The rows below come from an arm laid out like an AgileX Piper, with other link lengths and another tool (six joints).
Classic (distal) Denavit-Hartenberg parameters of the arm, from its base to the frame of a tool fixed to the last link. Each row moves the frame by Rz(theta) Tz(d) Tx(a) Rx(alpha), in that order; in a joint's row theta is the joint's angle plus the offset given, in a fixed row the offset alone. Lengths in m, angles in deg.
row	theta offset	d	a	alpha
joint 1	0	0.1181	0	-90
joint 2	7.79	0	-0.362	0
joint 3	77.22	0	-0.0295	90
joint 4	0	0.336	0	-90
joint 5	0	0	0	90
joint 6	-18.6	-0.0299	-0.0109	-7.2
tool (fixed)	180	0.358	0	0
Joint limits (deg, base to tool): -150..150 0..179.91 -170..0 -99.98..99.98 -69.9..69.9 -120..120
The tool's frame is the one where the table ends.
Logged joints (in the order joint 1, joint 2, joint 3, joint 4, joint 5, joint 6), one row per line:
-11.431 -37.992 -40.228 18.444 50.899 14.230
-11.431 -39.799 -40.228 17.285 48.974 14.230
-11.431 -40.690 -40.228 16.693 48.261 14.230
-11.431 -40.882 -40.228 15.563 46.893 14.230
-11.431 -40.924 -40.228 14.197 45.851 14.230
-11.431 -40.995 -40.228 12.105 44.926 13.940
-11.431 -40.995 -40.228 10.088 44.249 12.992
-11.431 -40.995 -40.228 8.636 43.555 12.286
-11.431 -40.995 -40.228 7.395 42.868 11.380
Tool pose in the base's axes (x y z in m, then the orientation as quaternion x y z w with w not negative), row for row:
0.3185 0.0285 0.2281 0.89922 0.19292 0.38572 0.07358
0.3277 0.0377 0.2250 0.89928 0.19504 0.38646 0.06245
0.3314 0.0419 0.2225 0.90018 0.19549 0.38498 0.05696
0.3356 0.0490 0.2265 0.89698 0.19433 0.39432 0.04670
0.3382 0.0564 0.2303 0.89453 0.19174 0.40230 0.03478
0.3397 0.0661 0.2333 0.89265 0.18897 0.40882 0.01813
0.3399 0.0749 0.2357 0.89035 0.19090 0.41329 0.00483
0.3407 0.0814 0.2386 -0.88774 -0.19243 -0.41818 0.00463
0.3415 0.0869 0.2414 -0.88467 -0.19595 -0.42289 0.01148
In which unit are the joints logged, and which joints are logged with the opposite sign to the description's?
The joints are logged in degrees. Opposite sign: joint 1, joint 2, joint 4.
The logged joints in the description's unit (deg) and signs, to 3 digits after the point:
11.431 37.992 -40.228 -18.444 50.899 14.230
11.431 39.799 -40.228 -17.285 48.974 14.230
11.431 40.690 -40.228 -16.693 48.261 14.230
11.431 40.882 -40.228 -15.563 46.893 14.230
11.431 40.924 -40.228 -14.197 45.851 14.230
11.431 40.995 -40.228 -12.105 44.926 13.940
11.431 40.995 -40.228 -10.088 44.249 12.992
11.431 40.995 -40.228 -8.636 43.555 12.286
11.431 40.995 -40.228 -7.395 42.868 11.380

